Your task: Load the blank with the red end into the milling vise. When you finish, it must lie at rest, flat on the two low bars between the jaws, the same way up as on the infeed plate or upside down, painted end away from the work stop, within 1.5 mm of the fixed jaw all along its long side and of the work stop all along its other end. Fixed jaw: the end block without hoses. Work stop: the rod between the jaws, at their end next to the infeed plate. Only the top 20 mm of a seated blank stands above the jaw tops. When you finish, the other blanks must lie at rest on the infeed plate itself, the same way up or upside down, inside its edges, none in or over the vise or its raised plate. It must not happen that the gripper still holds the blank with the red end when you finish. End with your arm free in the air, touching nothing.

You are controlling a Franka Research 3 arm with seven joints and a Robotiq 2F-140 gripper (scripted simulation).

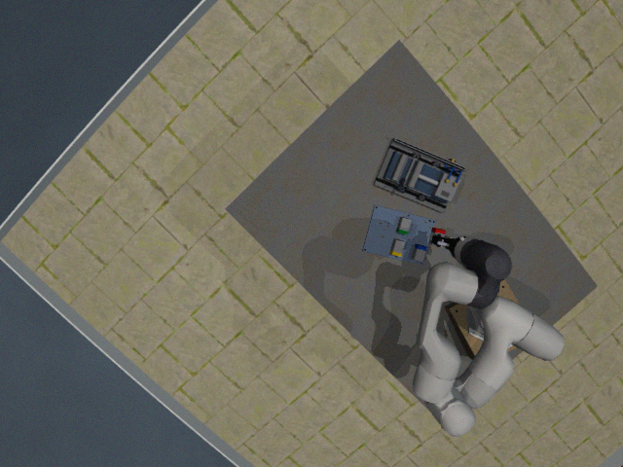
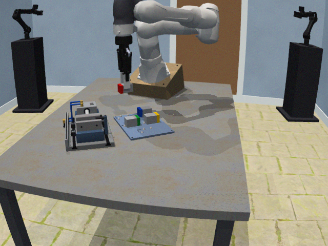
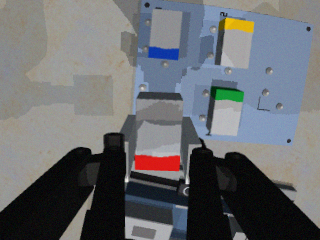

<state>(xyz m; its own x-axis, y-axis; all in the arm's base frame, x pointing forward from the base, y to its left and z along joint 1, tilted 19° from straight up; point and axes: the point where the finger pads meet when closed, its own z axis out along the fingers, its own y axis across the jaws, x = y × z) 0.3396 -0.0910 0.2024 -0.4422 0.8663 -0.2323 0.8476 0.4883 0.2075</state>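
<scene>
Now: the red-ended blank 40 mm below my hand. Round my hand: blue blank (160 mm below, 80 mm to the left, 40 mm behind); green blank (160 mm below, 80 mm ahead, 40 mm to the left); yellow blank (160 mm below, 120 mm to the left, 50 mm ahead).
</scene>
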